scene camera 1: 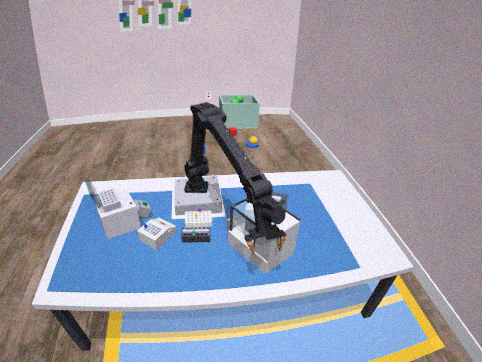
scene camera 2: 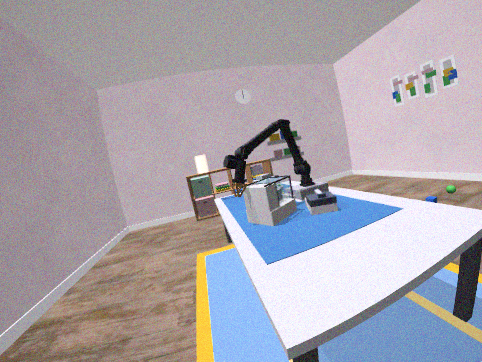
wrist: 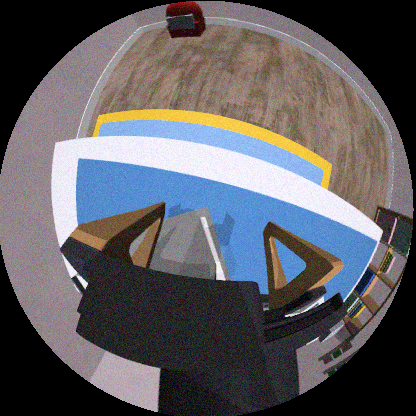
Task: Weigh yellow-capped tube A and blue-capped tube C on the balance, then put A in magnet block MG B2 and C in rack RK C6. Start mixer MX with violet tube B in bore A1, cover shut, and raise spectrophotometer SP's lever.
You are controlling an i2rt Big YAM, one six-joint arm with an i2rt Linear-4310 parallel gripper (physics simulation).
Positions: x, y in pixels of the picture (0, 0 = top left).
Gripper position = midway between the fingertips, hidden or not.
Labels:
My gripper (wrist: 218, 217) is open and touches a balance (scene camera 1: 267, 255).

